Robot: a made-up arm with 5 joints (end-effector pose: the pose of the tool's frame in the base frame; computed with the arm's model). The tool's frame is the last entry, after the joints. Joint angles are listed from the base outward.
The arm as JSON. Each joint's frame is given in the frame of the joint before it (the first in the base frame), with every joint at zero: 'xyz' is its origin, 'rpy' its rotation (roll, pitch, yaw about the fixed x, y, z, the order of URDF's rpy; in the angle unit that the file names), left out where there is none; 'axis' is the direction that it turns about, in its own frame. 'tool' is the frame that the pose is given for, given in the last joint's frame.
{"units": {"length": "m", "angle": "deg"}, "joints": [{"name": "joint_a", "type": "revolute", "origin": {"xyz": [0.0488, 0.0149, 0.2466]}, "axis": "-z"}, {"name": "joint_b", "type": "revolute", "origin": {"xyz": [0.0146, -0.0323, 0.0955]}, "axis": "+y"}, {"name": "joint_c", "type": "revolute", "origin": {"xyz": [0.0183, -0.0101, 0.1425]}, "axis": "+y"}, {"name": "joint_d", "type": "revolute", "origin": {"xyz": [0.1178, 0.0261, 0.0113]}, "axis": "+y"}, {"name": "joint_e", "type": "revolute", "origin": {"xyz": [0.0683, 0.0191, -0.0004]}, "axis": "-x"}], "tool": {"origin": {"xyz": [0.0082, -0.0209, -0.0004], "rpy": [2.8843, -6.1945, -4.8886]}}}
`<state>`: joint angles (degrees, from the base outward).
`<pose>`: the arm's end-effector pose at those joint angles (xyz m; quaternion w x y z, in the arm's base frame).
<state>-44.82 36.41 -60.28 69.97 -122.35</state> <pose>0.2212 0.2064 0.4364 0.5446 0.6559 0.4752 -0.2179</pose>
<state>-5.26 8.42 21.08 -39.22 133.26</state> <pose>0.2808 0.0532 0.4600 0.4115 -0.9008 -0.1362 -0.0239</pose>
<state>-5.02 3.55 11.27 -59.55 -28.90</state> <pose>0.2697 0.0189 0.5101 0.8684 0.2885 -0.3929 0.0916</pose>
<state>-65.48 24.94 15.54 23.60 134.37</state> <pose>0.1307 0.2358 0.3334 0.0400 -0.7235 -0.2678 0.6350</pose>
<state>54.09 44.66 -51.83 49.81 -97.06</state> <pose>0.2208 -0.2127 0.3892 0.3806 0.7144 -0.1079 -0.5772</pose>
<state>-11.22 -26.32 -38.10 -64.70 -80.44</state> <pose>0.0259 0.0101 0.6617 0.2499 0.4096 -0.6441 0.5958</pose>
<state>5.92 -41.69 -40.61 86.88 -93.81</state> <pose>0.0618 0.0182 0.5517 0.6586 0.7406 -0.0192 -0.1322</pose>
